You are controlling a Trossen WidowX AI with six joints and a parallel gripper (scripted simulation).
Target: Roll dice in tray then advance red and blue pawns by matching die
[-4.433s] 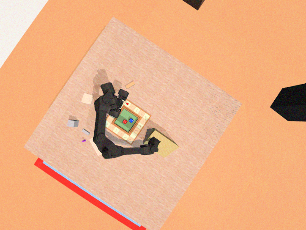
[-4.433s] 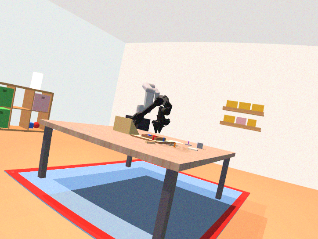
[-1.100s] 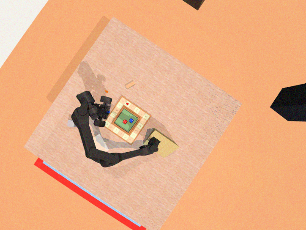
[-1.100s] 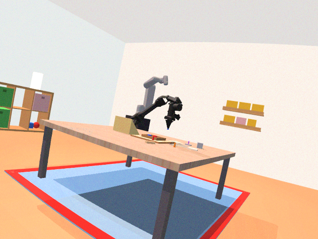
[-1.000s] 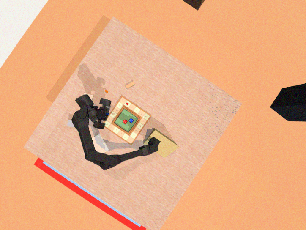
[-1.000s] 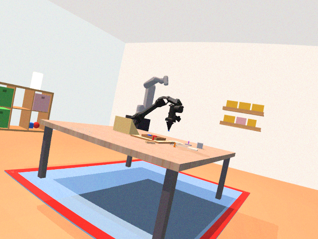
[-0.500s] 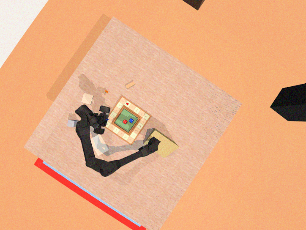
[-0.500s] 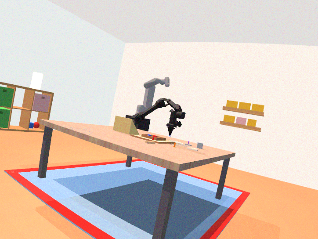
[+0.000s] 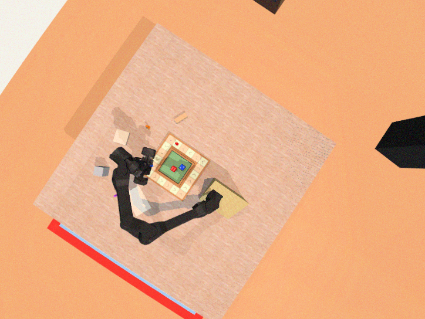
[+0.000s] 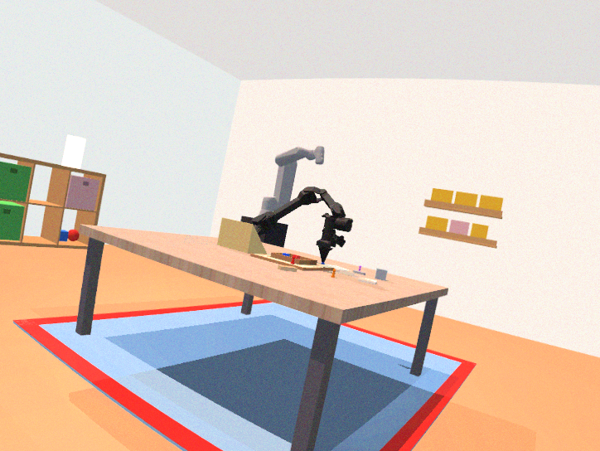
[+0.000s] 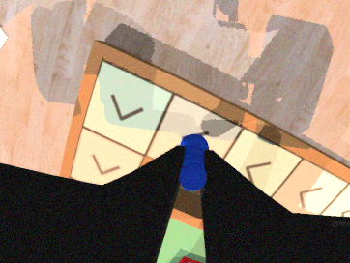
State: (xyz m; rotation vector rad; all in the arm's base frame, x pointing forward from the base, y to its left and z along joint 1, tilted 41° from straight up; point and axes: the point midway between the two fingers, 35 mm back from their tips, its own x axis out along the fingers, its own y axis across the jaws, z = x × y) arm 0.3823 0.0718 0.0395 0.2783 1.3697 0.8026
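My gripper tip is now 1 cm below the blue pawn. Also, from my gripper tip: green tray: 11 cm behind, 7 cm to the right, 3 cm below; then red pawn: 18 cm to the right, 4 cm behind, 1 cm below; then orange pawn: 16 cm to the right, 15 cm ahead, 2 cm below.
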